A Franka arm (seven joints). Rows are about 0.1 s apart.
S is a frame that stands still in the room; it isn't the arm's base.
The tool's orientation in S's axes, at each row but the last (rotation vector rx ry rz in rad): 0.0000, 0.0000, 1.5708; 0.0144, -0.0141, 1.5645; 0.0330, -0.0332, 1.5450; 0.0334, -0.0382, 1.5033; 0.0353, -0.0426, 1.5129
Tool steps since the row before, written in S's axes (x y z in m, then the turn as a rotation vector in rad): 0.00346, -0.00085, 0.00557, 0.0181, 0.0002, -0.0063; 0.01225, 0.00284, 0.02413, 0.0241, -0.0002, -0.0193; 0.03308, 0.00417, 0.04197, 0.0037, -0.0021, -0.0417; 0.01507, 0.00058, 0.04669, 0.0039, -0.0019, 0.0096; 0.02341, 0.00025, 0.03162, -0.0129, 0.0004, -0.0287
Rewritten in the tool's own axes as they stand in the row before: -0.00085, -0.00346, 0.00557, 0.0002, -0.0181, -0.0063; 0.00335, -0.01223, 0.02408, -0.0004, -0.0241, -0.0193; 0.00678, -0.03295, 0.04173, -0.0038, -0.0038, -0.0416; 0.00374, -0.01507, 0.04654, -0.0012, -0.0040, 0.0097; 0.00318, -0.02346, 0.03142, -0.0018, 0.0130, -0.0286
